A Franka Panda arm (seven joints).
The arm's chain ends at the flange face. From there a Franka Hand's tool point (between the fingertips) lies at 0.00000 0.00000 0.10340 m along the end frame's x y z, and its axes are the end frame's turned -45 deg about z.
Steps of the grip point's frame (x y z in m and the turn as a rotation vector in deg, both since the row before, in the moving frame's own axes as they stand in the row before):
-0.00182 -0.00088 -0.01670 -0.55 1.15 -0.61
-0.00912 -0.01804 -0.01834 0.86 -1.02 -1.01
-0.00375 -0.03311 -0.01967 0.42 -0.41 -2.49
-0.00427 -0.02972 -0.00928 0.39 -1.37 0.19
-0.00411 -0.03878 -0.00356 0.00 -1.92 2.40
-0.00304 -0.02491 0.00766 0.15 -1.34 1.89
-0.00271 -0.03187 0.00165 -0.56 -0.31 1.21
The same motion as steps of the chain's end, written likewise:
-0.00407 0.00144 -0.01667 0.42 1.20 -0.61
-0.01681 -0.00653 -0.01831 -0.11 -1.33 -1.01
-0.02500 -0.02077 -0.01966 0.01 -0.59 -2.49
-0.02179 -0.01924 -0.00925 -0.69 -1.24 0.19
-0.02783 -0.02691 -0.00350 -1.36 -1.36 2.40
-0.01784 -0.01695 0.00769 -0.84 -1.05 1.89
-0.02476 -0.02173 0.00166 -0.62 0.18 1.21

